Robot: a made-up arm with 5 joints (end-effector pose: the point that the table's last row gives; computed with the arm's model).
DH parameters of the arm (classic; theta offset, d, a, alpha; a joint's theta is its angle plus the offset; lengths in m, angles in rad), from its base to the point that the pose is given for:
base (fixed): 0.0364 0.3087 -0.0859 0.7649
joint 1: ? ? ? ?
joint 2: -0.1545 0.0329 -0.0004 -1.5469
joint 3: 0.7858 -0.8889 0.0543 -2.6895
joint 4: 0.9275 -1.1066 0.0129 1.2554
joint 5: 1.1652 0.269 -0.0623 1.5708
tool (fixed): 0 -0.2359 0 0
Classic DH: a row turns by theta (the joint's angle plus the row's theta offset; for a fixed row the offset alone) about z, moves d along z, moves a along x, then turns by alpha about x.
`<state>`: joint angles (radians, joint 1 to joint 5).
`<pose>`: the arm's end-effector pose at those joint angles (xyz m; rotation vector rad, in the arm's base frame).
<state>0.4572 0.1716 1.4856 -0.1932 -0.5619</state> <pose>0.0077 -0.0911 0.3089 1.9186 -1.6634 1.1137</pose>
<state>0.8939 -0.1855 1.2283 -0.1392 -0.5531</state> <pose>0.0279 -0.0417 0.3795 -1.8760 1.1474 -1.8450</pose>
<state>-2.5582 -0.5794 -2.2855 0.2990 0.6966</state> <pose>-0.1031 0.3152 -0.0316 -1.6378 0.6046 -1.4035</pose>
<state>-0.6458 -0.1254 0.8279 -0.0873 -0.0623</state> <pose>-0.0428 -0.1160 0.1585 1.5989 -1.0368 1.0252</pose>
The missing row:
joint 1: -0.1573 0.0039 0.0028 -2.3198
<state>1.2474 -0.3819 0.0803 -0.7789 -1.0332</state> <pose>-0.2293 0.1046 0.4262 -1.8815 -0.2448 -1.4039</pose>
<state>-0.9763 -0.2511 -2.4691 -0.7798 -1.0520</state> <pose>-0.1591 0.1286 0.4275 -2.3785 -1.2937 0.3385</pose>
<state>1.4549 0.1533 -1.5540 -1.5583 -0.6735</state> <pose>-0.3184 -0.2149 0.0969 -2.0914 -1.5976 -1.4391</pose>
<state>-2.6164 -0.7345 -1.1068 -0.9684 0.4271</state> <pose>-0.1259 0.2925 0.0854 1.8049 -0.6817 0.0953</pose>
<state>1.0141 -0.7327 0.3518 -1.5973 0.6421</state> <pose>-0.2185 0.5093 0.4587 -0.7369 1.8789 -1.8488</pose>
